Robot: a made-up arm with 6 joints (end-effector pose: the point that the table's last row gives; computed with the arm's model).
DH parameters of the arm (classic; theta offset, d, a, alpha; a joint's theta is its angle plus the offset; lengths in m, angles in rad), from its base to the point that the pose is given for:
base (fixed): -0.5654 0 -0.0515 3.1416
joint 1: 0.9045 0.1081 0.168 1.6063
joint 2: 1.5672 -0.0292 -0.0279 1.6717
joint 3: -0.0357 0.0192 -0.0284 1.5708
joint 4: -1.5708 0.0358 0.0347 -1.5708
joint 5: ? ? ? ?
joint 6: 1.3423 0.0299 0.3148 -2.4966
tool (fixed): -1.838 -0.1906 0 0
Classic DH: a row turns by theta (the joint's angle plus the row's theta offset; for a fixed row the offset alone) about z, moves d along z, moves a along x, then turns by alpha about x.
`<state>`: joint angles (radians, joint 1 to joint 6).
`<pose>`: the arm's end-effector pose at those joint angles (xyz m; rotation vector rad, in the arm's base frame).
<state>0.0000 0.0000 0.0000 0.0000 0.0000 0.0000</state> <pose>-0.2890 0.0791 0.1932 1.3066 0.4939 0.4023</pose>
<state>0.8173 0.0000 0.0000 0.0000 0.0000 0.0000</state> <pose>-0.1739 0.2419 0.1932 1.3892 -0.0657 -0.2792</pose>
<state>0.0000 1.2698 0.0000 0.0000 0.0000 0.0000</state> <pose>-0.2425 -0.3859 0.2084 2.5498 0.3587 0.7181</pose>
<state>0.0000 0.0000 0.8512 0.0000 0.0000 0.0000</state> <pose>-0.4162 0.0791 -0.0752 1.0137 -0.2229 0.8969</pose>
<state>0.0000 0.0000 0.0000 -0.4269 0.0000 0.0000</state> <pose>-0.2890 -0.0444 0.2708 1.7175 0.4205 0.5267</pose>
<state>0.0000 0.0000 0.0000 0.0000 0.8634 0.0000</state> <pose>-0.0635 0.1564 0.1932 1.3890 -0.0978 -0.3176</pose>
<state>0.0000 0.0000 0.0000 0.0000 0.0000 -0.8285</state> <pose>-0.4370 0.0706 -0.0321 0.9874 -0.1646 0.9150</pose>
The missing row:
joint 5: -1.5353 0.023 0.0209 -1.5099
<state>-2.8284 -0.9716 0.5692 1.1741 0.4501 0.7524</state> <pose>-0.1604 0.0074 -0.3436 0.6214 -0.3120 2.4082</pose>
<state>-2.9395 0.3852 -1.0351 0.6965 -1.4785 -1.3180</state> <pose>0.1153 0.5884 0.0459 0.6275 -1.7027 -0.0487</pose>
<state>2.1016 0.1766 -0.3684 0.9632 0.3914 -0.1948</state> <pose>0.2086 0.1469 -0.0607 0.8432 -0.1976 -1.8785</pose>
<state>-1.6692 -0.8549 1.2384 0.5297 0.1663 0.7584</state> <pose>-0.1639 -0.1316 -0.2831 0.4280 0.0395 1.9809</pose>
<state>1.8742 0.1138 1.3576 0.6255 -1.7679 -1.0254</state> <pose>-0.4358 0.3980 -0.2277 0.0602 0.5705 0.1759</pose>
